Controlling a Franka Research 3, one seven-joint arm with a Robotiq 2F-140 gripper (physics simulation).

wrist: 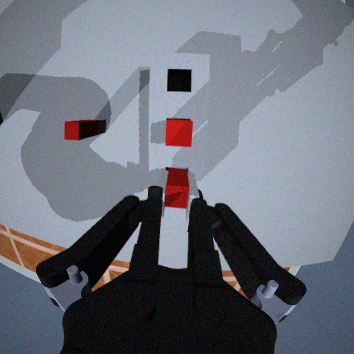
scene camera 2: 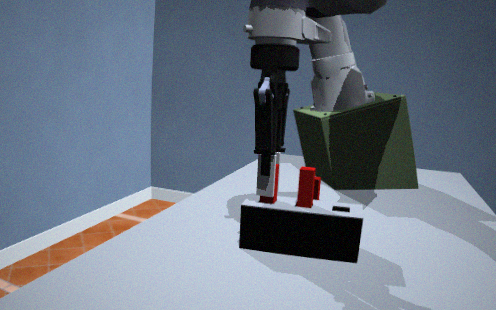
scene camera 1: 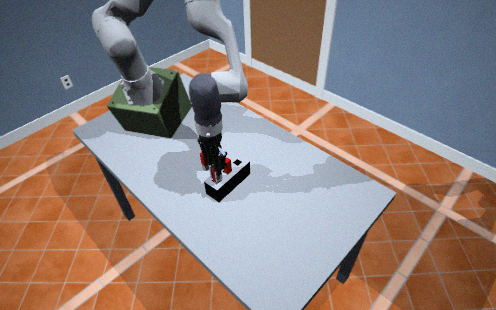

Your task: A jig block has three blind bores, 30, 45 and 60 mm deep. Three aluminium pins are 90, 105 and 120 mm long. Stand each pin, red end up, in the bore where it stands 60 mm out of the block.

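The jig block (scene camera 1: 234, 183) (scene camera 2: 300, 232) (wrist: 200, 75) lies on the table, white on top with a black side. My gripper (scene camera 1: 216, 174) (scene camera 2: 268, 186) (wrist: 176, 181) is shut on a red-ended pin (scene camera 2: 269, 199) (wrist: 177, 194), which stands upright in the bore at one end of the block. Red shows right down to the block's top; its foot is hidden. A second pin (scene camera 1: 227, 165) (scene camera 2: 306, 187) (wrist: 179, 133) stands red end up in the middle bore. The far end bore (scene camera 1: 237, 162) (scene camera 2: 341, 209) (wrist: 179, 80) is empty. A third pin (scene camera 1: 203, 159) (scene camera 2: 317, 188) (wrist: 72, 130) stands red end up off the block.
The arm's green base block (scene camera 1: 145, 120) (scene camera 2: 360, 150) stands at the back of the table (scene camera 1: 280, 220) (scene camera 2: 165, 270). The third pin stands on the table between the jig block and this base. The middle pin is close beside my fingers.
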